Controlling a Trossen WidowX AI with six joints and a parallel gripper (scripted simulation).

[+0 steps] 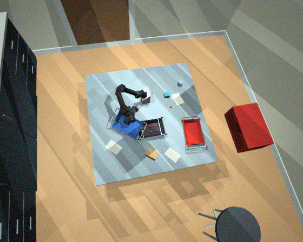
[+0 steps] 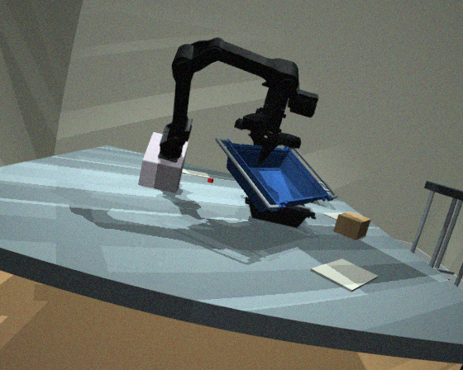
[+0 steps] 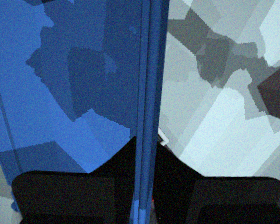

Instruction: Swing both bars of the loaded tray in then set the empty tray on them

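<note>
The blue tray lies 7 cm ahead of my gripper tip, 5 cm to the right of it and 1 cm below it. Round my gripper tip: red cube (47 cm to the left, 16 cm below, 14 cm behind); cyan block (45 cm to the left, 29 cm behind, 15 cm below); brown box (37 cm ahead, 15 cm to the left, 14 cm below).
</note>
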